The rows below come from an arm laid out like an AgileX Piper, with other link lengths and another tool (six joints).
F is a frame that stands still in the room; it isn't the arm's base.
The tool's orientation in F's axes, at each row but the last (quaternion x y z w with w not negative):
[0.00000 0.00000 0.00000 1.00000]
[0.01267 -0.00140 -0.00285 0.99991]
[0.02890 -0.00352 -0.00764 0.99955]
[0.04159 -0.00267 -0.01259 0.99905]
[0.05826 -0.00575 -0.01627 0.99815]
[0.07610 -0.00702 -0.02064 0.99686]
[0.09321 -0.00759 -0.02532 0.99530]
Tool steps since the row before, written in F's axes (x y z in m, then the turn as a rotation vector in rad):
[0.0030 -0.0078 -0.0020 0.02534 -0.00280 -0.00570]
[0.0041 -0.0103 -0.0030 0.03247 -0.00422 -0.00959]
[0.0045 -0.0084 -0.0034 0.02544 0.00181 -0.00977]
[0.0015 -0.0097 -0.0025 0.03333 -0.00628 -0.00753]
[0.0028 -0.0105 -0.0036 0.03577 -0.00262 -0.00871]
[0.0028 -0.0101 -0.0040 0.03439 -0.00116 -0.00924]
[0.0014 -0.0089 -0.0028 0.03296 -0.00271 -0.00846]
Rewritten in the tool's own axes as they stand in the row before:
[0.0030 -0.0078 -0.0020 0.02534 -0.00280 -0.00570]
[0.0042 -0.0103 -0.0027 0.03247 -0.00428 -0.00957]
[0.0046 -0.0085 -0.0029 0.02534 0.00163 -0.01005]
[0.0017 -0.0098 -0.0017 0.03345 -0.00605 -0.00720]
[0.0031 -0.0108 -0.0024 0.03575 -0.00248 -0.00882]
[0.0032 -0.0105 -0.0025 0.03431 -0.00117 -0.00955]
[0.0018 -0.0092 -0.0011 0.03297 -0.00262 -0.00846]

